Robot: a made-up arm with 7 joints.
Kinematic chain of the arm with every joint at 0, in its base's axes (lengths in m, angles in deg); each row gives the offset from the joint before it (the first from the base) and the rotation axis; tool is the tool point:
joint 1: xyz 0 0.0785 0 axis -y
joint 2: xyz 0 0.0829 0 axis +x
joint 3: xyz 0 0 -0.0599 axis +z
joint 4: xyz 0 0 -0.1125 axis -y
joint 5: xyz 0 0 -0.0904 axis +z
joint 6: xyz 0 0 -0.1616 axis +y
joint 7: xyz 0 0 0 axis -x
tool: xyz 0 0 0
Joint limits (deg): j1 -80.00..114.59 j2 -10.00..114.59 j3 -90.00..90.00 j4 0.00..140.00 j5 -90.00..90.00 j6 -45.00..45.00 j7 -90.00..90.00
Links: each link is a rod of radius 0.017 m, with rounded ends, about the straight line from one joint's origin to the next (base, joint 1, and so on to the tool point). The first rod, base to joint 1, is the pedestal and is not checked.
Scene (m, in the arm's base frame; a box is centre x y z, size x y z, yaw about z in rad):
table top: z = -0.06
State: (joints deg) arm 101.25 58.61 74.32 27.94 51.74 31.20 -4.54
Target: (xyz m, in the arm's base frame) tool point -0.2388 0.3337 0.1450
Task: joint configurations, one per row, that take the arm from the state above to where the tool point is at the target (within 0.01 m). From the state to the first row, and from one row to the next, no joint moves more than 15 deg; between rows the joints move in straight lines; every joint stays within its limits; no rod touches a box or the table.
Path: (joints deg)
1: 96.76 69.00 71.28 41.05 51.74 31.20 -4.54
2: 92.27 79.39 68.23 54.16 51.74 31.20 -4.54
3: 87.78 89.79 65.19 67.27 51.74 31.20 -4.54
4: 83.29 100.18 62.15 80.39 51.74 31.20 -4.54

